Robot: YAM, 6 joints.
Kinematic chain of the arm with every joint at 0, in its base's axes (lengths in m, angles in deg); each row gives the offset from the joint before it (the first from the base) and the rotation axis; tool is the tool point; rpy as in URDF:
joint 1: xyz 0 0 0.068 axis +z
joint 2: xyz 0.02 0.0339 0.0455 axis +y
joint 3: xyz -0.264 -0.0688 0 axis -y
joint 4: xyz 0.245 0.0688 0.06 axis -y
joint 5: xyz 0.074 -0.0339 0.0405 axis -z
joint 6: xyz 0.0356 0 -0.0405 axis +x
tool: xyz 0 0 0 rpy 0 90 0
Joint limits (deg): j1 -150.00..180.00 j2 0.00..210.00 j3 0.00..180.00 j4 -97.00..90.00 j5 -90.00..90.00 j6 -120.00..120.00
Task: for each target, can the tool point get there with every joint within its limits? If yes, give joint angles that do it. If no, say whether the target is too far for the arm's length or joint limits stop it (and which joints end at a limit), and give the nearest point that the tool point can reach.
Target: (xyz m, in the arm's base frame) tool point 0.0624 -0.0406 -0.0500
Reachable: yes | joints -7.97 154.92 23.34 -13.14 62.28 -22.17
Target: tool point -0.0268 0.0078 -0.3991
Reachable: no: joint limits stop it (at a limit: joint 2) | nearest point -0.0644 0.0188 -0.3315 | short by 0.078 m
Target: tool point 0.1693 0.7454 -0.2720
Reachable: no: too far | nearest point 0.1275 0.5614 -0.1743 | short by 0.212 m
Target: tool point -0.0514 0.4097 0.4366
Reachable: yes | joints 92.61 119.14 142.94 -67.95 -66.85 48.01
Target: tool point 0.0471 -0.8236 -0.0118
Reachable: no: too far | nearest point 0.0364 -0.6374 0.0172 | short by 0.189 m
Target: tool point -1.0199 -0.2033 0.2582
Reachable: no: too far | nearest point -0.6359 -0.0155 0.2026 | short by 0.431 m
